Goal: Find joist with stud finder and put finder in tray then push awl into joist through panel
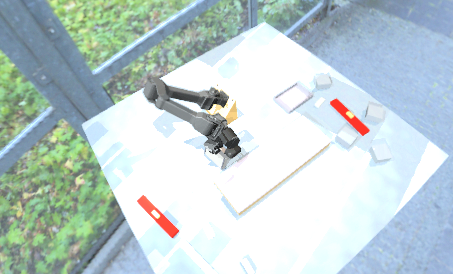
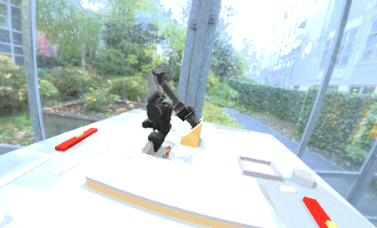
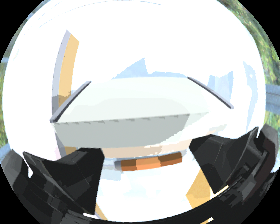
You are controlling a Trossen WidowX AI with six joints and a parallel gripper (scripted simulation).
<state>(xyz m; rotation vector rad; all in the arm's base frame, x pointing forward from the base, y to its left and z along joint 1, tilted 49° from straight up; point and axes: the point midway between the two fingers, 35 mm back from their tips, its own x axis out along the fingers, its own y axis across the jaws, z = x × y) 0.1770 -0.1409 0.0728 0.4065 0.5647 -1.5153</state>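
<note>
The awl lies 20 mm ahead of my gripper tip, 50 mm to the left of it and 20 mm below it. Also, from my gripper tip: tray (20 mm behind, 470 mm to the left, 10 mm below); then stud finder (10 mm behind, 10 mm to the right); then light (30 mm behind, 10 mm below).
</note>
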